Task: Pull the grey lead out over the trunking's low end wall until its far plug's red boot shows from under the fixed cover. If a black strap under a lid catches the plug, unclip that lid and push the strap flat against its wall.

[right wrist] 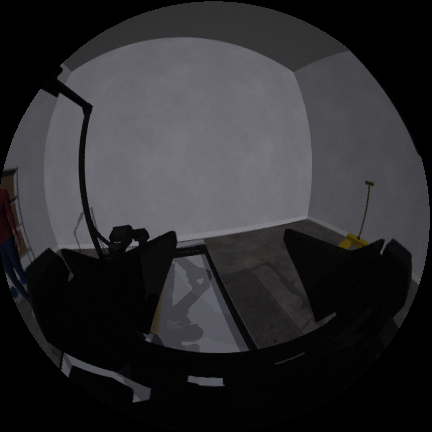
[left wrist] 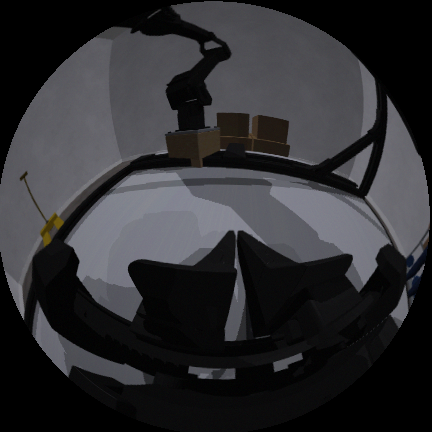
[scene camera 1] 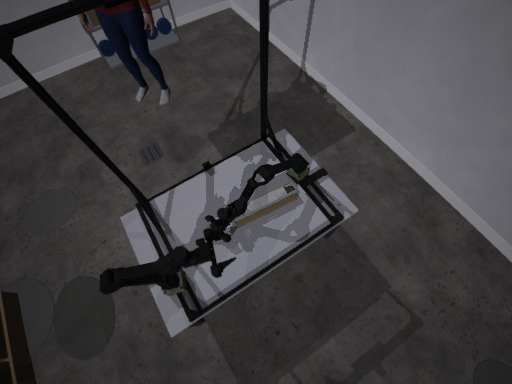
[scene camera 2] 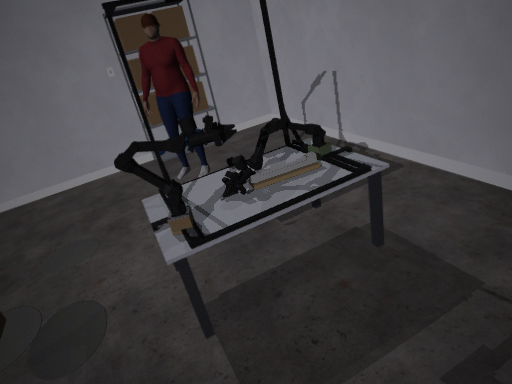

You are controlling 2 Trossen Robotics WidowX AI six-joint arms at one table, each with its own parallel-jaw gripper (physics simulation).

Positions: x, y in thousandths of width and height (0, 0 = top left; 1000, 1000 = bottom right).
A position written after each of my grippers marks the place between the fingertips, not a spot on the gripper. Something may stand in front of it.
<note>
My right gripper (scene camera 1: 456, 642) is open, with nothing in its grasp. Further things: my left gripper (left wrist: 543, 545).
My right gripper shows as well in the right wrist view (right wrist: 538, 545).
</note>
